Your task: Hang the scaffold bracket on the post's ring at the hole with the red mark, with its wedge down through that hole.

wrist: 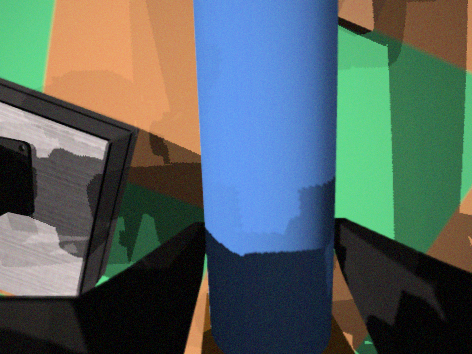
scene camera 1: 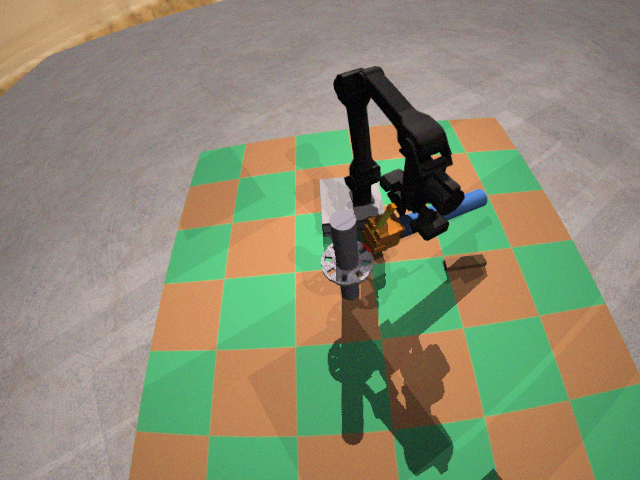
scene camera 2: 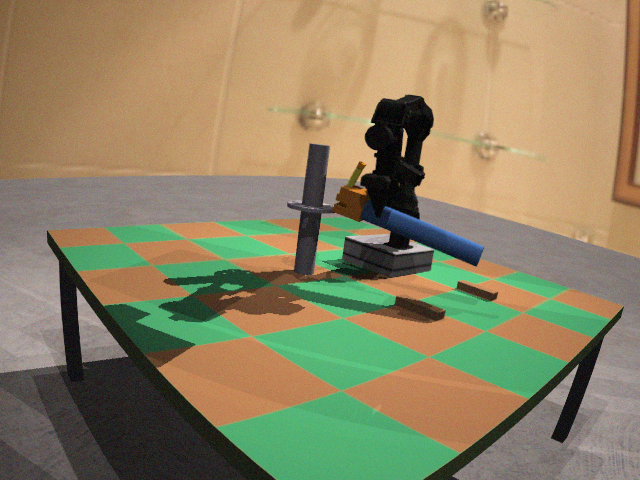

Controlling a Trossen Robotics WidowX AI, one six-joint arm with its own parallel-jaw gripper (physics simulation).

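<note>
The scaffold bracket is a blue tube (scene camera 1: 471, 200) (scene camera 2: 439, 237) (wrist: 265, 125) with an orange head (scene camera 1: 382, 236) (scene camera 2: 351, 204). A yellowish wedge (scene camera 1: 384, 219) (scene camera 2: 355, 176) sticks up out of the head, leaning. My gripper (scene camera 1: 412, 223) (scene camera 2: 379, 207) (wrist: 268, 230) is shut on the blue tube close behind the head and holds the bracket above the table, tube sloping down away from the post. The grey post (scene camera 1: 345, 248) (scene camera 2: 316, 175) carries a holed ring (scene camera 1: 347, 283) (scene camera 2: 296, 205). The red mark (scene camera 1: 366, 248) shows beside the head in scene camera 1. The head's slotted front is at the ring's edge; whether they touch or overlap is unclear.
The robot's base (scene camera 1: 330, 198) (scene camera 2: 356, 253) stands behind the post. A brown block (scene camera 1: 465, 262) (scene camera 2: 419, 308) lies on the checkered table (scene camera 1: 258, 392) (scene camera 2: 279, 377), and a second brown block (scene camera 2: 476, 290) lies farther back in scene camera 2.
</note>
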